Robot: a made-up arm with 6 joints. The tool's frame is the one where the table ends. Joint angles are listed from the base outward.
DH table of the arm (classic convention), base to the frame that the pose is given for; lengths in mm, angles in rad. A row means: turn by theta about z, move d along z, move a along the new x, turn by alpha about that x. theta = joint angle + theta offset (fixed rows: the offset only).
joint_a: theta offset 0; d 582; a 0; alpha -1.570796
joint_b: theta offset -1.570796; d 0; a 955; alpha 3.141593
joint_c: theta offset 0; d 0; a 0; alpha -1.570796
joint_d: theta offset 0; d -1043; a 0; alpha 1.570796
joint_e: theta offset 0; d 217; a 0; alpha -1.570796
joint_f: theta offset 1.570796; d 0; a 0; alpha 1.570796
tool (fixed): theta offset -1.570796; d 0; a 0; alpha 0
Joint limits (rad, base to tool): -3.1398..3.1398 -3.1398..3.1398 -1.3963..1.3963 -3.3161..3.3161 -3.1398..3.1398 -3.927..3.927
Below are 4 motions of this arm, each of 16 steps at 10 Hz.
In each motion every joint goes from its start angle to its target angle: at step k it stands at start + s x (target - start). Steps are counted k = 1, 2, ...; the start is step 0. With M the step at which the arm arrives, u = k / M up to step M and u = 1 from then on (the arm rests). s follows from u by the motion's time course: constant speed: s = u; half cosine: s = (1 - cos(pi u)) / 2; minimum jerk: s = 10 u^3 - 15 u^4 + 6 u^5.
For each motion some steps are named. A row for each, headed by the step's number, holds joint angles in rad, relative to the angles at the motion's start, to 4 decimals.
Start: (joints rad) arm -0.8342 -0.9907 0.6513 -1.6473 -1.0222 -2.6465
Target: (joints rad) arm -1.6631 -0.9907 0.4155 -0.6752 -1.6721 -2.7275
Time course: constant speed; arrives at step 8
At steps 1, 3, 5, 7, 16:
1: -0.1036 0.0000 -0.0295 0.1215 -0.0812 -0.0101
3: -0.3108 0.0000 -0.0884 0.3645 -0.2437 -0.0304
5: -0.5181 0.0000 -0.1474 0.6076 -0.4062 -0.0506
7: -0.7253 0.0000 -0.2063 0.8506 -0.5687 -0.0709
16: -0.8289 0.0000 -0.2358 0.9721 -0.6499 -0.0810

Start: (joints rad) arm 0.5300 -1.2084 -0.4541 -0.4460 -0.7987 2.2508
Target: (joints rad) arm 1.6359 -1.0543 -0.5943 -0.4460 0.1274 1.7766
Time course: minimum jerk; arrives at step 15
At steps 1, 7, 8, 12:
1: 0.0030 0.0004 -0.0004 0.0000 0.0025 -0.0013
7: 0.4840 0.0674 -0.0614 0.0000 0.4053 -0.2076
8: 0.6219 0.0867 -0.0788 0.0000 0.5208 -0.2666
12: 1.0418 0.1452 -0.1321 0.0000 0.8725 -0.4467

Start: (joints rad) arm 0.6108 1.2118 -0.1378 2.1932 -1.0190 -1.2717
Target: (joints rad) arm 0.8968 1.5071 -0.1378 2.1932 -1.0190 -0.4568
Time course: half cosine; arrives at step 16
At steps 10, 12, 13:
10: 0.1977 0.2042 0.0000 0.0000 0.0000 0.5634
12: 0.2441 0.2521 0.0000 0.0000 0.0000 0.6956
13: 0.2619 0.2704 0.0000 0.0000 0.0000 0.7462

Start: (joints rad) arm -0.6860 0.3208 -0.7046 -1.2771 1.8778 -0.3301
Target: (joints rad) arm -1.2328 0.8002 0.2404 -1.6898 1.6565 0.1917
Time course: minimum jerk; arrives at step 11
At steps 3, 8, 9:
3: -0.0705 0.0618 0.1218 -0.0532 -0.0285 0.0673
8: -0.4763 0.4176 0.8232 -0.3595 -0.1928 0.4545
9: -0.5222 0.4579 0.9026 -0.3942 -0.2114 0.4984

